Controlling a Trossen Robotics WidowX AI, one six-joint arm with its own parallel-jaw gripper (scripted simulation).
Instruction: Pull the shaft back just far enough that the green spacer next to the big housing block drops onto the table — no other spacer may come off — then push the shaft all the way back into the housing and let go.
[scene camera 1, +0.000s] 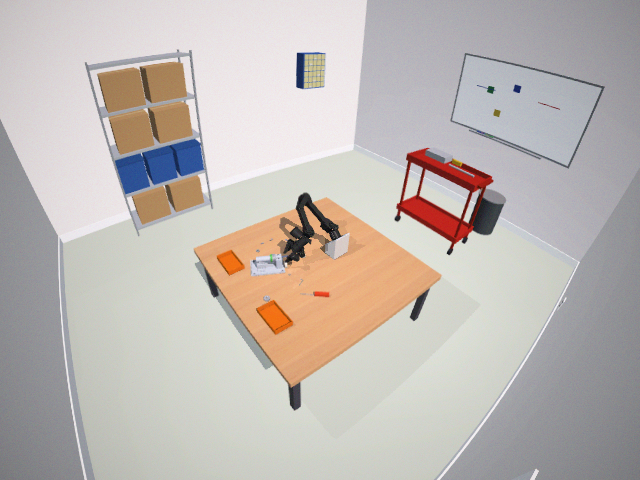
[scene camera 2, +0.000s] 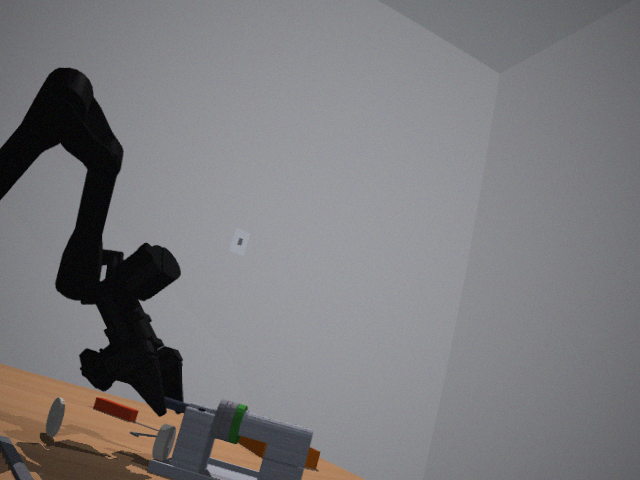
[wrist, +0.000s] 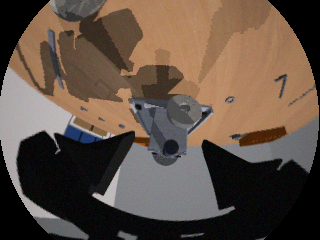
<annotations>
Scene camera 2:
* my gripper: 172, 414
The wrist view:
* my gripper: 169, 139
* grey fixture: 152, 113
</annotations>
